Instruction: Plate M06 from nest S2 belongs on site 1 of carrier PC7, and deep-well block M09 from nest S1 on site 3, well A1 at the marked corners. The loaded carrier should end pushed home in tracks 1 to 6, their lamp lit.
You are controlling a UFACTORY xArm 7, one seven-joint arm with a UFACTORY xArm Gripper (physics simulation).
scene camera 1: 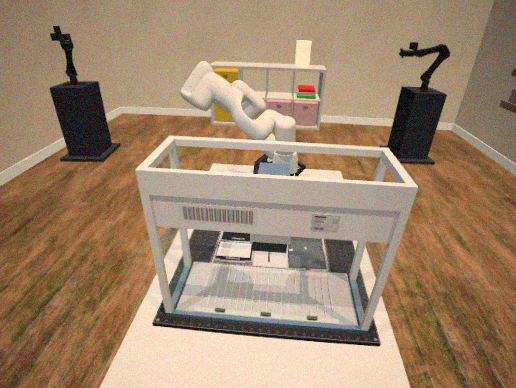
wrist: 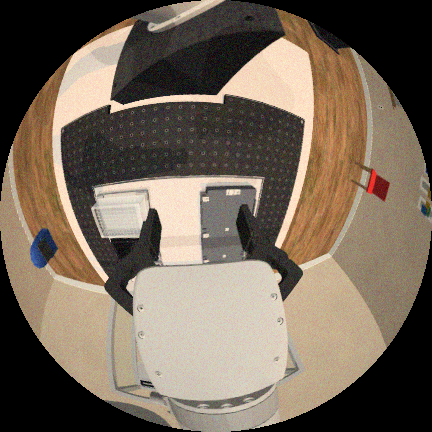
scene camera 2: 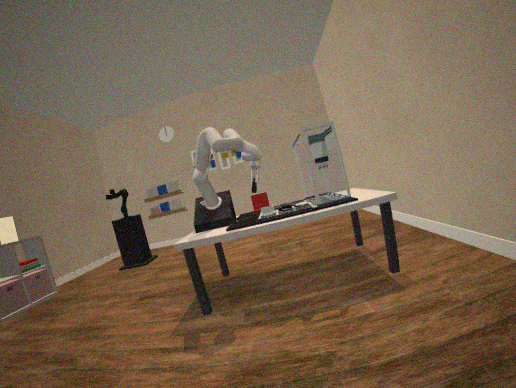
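Pixels of known places: gripper, fingertip midpoint: (wrist: 198,214) (scene camera 2: 254,192); arm's base, link origin: (scene camera 2: 213,203).
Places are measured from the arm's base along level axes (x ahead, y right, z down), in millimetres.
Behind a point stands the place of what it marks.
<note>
My gripper (scene camera 2: 254,187) @(x 307, y -11, z -9 mm) (wrist: 198,214) @(x 307, y -11, z -9 mm) is open and empty, high above the worktop. In the wrist view, a pale, clear-walled block with a grid of wells (wrist: 120,220) @(x 365, y 151, z 105 mm) sits at the left of the recessed area; its label is unreadable. A black part (wrist: 124,247) @(x 466, y 197, z 135 mm) shows just below it, partly behind the left finger. A long dark grey carrier (wrist: 215,225) @(x 438, y -60, z 145 mm) with small white labels lies to the right, partly behind the right finger; no labware shows on its visible part. In scene camera 1, a white-topped item (scene camera 1: 234,250) @(x 594, y 185, z 130 mm) lies left of the grey carrier (scene camera 1: 310,254) @(x 592, y -96, z 145 mm). Nest and site numbers are not legible.
A tall white frame (scene camera 1: 280,189) @(x 890, y 62, z -298 mm) stands over the tracked deck (scene camera 1: 225,287), with small dark green blocks (scene camera 1: 265,314) along its front edge. A black perforated board (wrist: 180,145) @(x 242, y 4, z 156 mm) lies between the recessed area and the black arm base (wrist: 190,65) @(x 126, y -13, z 35 mm) (scene camera 2: 214,215) @(x 1, y 89, z 80 mm).
</note>
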